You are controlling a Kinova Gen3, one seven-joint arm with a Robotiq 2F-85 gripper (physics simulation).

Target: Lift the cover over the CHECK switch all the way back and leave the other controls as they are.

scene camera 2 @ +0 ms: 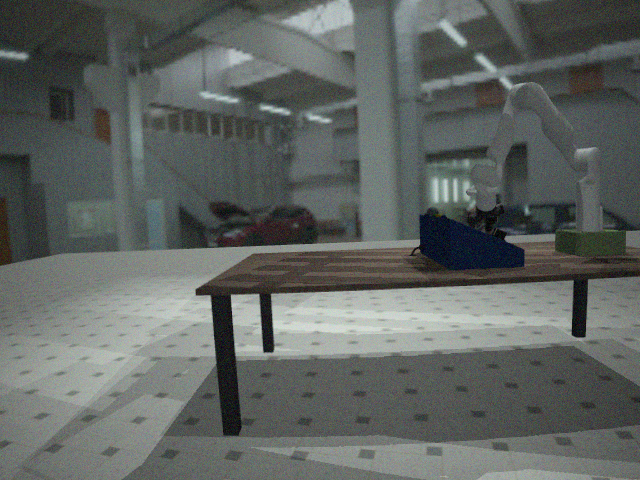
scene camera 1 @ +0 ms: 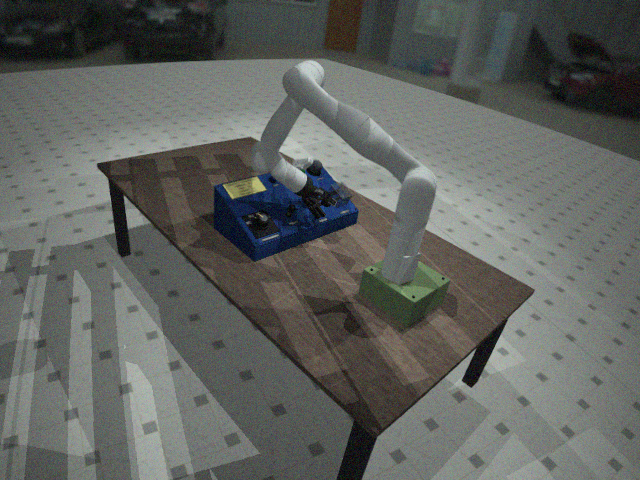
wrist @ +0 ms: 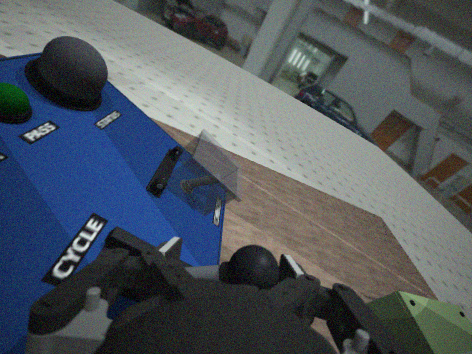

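A blue control panel stands on the wooden table. In the wrist view a clear hinged cover sits over a small grey toggle switch near the panel's right edge, with its black hinge plate on the left. The cover's label is too small to read. My gripper is open and empty. It is low over the panel, a little short of the cover. The black ball knob of the CYCLE lever lies between its fingers.
A black dome button sits above the STATUS label, and the CYCLE label is at the left. The panel carries a yellow plate and a further control. The arm's green base stands to the right.
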